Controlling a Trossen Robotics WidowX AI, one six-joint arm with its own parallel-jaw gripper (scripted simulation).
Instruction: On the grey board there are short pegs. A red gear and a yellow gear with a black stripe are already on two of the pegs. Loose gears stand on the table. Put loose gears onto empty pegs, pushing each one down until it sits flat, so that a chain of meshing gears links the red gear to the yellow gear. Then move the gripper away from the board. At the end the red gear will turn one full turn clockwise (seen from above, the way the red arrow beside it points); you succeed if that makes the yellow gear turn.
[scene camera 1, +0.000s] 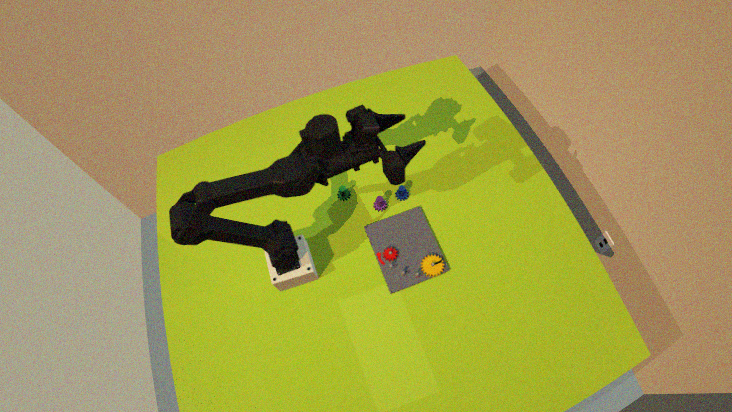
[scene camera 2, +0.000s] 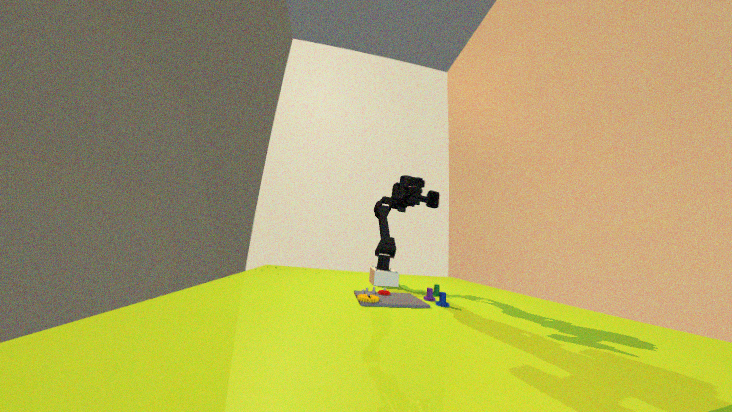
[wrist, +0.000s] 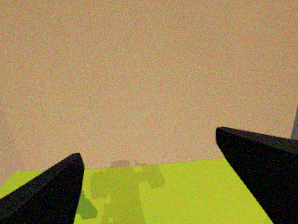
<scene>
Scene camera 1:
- my gripper: 414, 128
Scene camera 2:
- my gripper: 428, 191
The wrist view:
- my gripper: 150, 147
</scene>
